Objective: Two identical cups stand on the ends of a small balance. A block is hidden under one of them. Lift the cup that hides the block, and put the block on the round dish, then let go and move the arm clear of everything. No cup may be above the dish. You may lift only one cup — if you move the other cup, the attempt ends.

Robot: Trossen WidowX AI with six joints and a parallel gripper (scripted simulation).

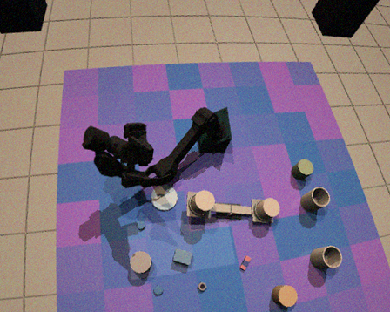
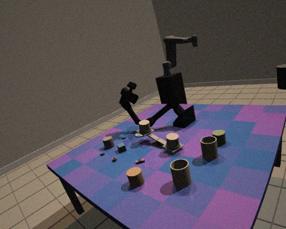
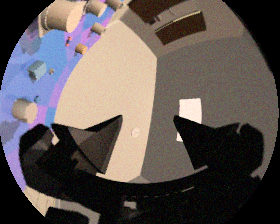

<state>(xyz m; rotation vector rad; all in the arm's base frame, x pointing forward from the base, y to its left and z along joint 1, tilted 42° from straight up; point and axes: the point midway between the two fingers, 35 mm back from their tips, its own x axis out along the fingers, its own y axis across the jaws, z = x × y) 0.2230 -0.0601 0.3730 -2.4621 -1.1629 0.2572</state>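
My gripper tip is now 9 cm short of the greenish block, 42 cm to the right of it and 31 cm above it. Round my gripper tip: round dish 1 cm behind, 4 cm to the left, 35 cm below; then blue-grey block 22 cm ahead, 9 cm to the left, 33 cm below; then small balance 7 cm ahead, 29 cm to the left, 33 cm below.
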